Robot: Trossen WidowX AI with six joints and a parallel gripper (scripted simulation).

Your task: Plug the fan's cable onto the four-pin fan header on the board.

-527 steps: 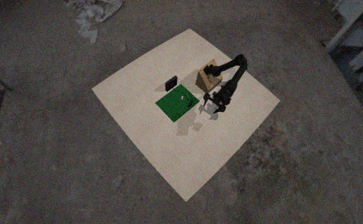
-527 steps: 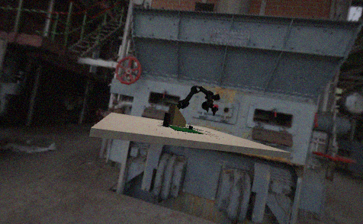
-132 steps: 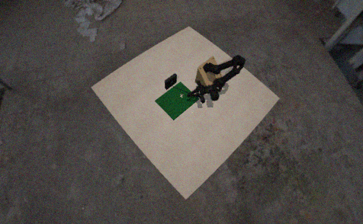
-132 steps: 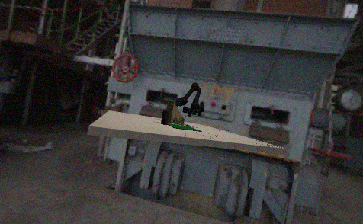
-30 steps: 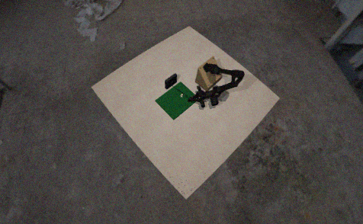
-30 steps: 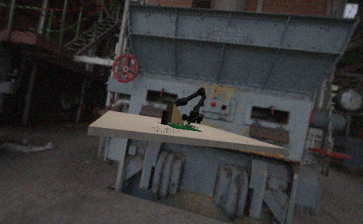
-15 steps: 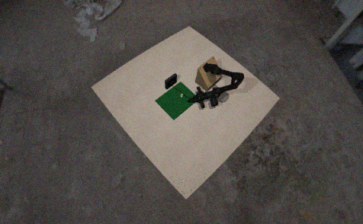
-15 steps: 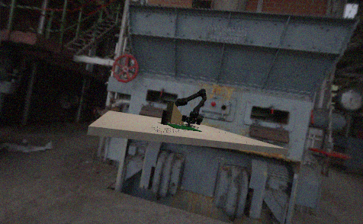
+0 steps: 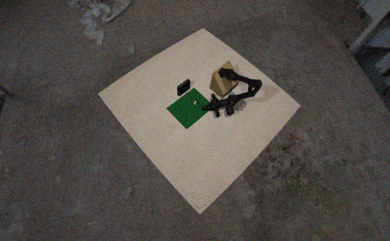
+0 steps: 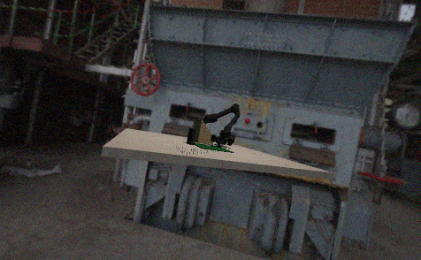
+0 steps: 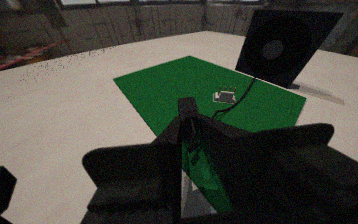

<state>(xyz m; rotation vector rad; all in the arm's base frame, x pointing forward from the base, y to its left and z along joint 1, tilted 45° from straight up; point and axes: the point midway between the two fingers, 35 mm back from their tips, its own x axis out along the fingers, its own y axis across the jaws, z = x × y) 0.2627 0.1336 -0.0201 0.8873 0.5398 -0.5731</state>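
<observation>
My gripper tip is 10 mm above the black plug. Also, from my gripper tip: black fan 20 mm behind, 240 mm to the right, 30 mm above; green board 60 mm ahead, 100 mm to the right, 50 mm below.
</observation>
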